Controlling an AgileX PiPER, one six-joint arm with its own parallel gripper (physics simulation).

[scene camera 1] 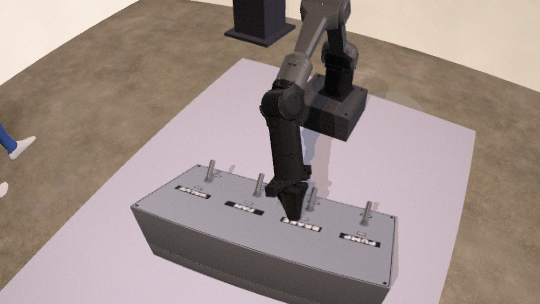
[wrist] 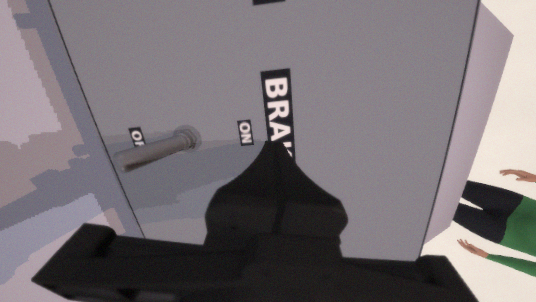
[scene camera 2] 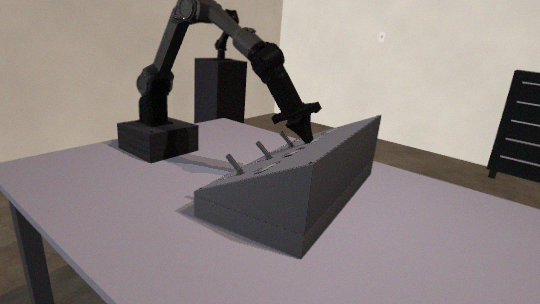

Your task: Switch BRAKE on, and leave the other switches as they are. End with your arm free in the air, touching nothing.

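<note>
The BRAKE lever [scene camera 1: 312, 199] [scene camera 2: 286, 139] [wrist: 156, 150] leans toward its OFF label [wrist: 136, 136], away from the ON label [wrist: 245, 133]. The BRAKE name plate [scene camera 1: 311, 226] [wrist: 276, 92] is partly hidden by my fingers in the wrist view. My gripper [scene camera 1: 295, 218] [scene camera 2: 308, 141] [wrist: 272, 152] is shut and empty. Its tips are at or close above the panel by that plate, beyond the ON label and apart from the lever; contact with the panel cannot be told. The VALVE lever [scene camera 1: 210, 171], FAN lever [scene camera 1: 259, 185] and PUMP lever [scene camera 1: 367, 213] lean the same way.
The sloped grey switch box [scene camera 1: 260, 255] [scene camera 2: 260, 205] stands on the table [scene camera 1: 200, 115] [scene camera 2: 125, 215] in front of the arm's base block [scene camera 1: 327, 120] [scene camera 2: 157, 142]. A dark pedestal [scene camera 2: 220, 90] and a drawer cabinet [scene camera 2: 520, 125] stand beyond the table. A person in green [wrist: 520, 225] shows at the wrist view's right edge.
</note>
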